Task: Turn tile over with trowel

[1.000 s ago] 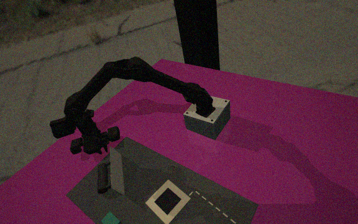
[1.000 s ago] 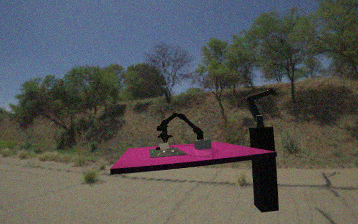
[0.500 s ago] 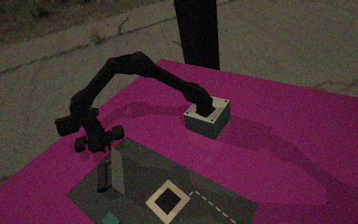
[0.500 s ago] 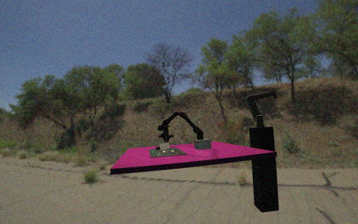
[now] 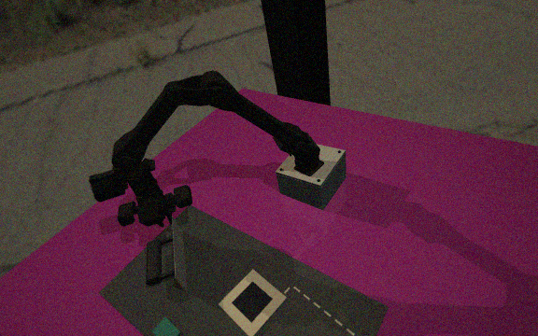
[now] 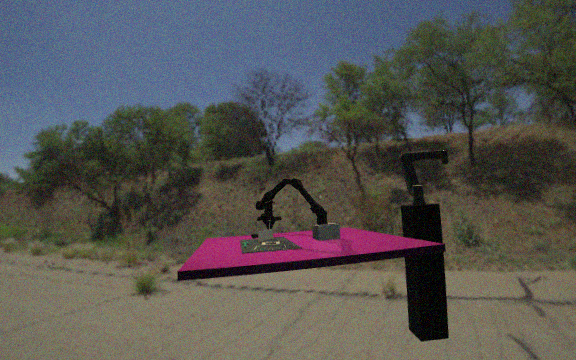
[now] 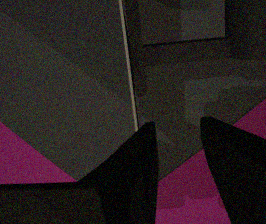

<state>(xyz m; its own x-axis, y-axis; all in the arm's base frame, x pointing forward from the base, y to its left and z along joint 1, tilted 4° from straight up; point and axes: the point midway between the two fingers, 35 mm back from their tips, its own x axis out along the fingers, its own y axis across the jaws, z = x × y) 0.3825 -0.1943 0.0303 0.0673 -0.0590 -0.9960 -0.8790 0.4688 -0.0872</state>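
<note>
Right now the dark trowel is 80 mm to the left of my gripper tip, 70 mm ahead of it and 30 mm below it. Round my gripper tip: dark grey mat: 270 mm to the left, 90 mm below, 10 mm ahead; then tile: 320 mm to the left, 60 mm below, 20 mm behind; then teal patch: 270 mm to the left, 150 mm ahead, 60 mm below.
</note>
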